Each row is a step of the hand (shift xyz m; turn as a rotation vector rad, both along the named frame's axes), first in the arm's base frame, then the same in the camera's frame.
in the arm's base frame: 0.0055 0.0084 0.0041 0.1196 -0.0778 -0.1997
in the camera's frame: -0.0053 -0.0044 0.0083 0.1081 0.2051 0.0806
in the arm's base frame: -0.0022 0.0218 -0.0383 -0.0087 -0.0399 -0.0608
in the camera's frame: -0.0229 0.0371 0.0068 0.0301 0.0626 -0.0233
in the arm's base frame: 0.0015 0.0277 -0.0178 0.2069 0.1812 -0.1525
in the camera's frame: -0.0258 0.0164 0.0124 -0.0931 0.1464 0.2623
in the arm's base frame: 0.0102 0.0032 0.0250 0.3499 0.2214 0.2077
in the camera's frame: 0.0024 -0.0250 0.0105 -0.0553 -0.2132 0.4075
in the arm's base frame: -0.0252 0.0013 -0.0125 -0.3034 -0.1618 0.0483
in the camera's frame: -0.0117 0.0120 -0.0226 0.0320 -0.0447 -0.3428
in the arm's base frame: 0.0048 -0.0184 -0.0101 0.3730 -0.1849 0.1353
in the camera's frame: 0.0183 0.0111 -0.0028 0.3231 -0.1204 0.2697
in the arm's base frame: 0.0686 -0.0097 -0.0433 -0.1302 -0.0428 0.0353
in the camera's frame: 0.0336 0.0447 0.0595 -0.0100 -0.0351 -0.1368
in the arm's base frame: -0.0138 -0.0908 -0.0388 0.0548 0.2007 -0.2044
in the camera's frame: 0.0760 0.0431 -0.0481 -0.1734 0.1950 0.1304
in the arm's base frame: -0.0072 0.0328 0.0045 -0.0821 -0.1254 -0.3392
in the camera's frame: -0.0327 -0.0062 0.0062 0.0655 0.3437 -0.1228
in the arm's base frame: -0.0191 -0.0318 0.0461 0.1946 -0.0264 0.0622
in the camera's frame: 0.0241 -0.0447 -0.0303 0.1038 -0.0579 0.1682
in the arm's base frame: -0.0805 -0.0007 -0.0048 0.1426 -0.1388 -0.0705
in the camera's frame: -0.0312 0.0036 -0.0743 0.1798 0.0794 0.0771
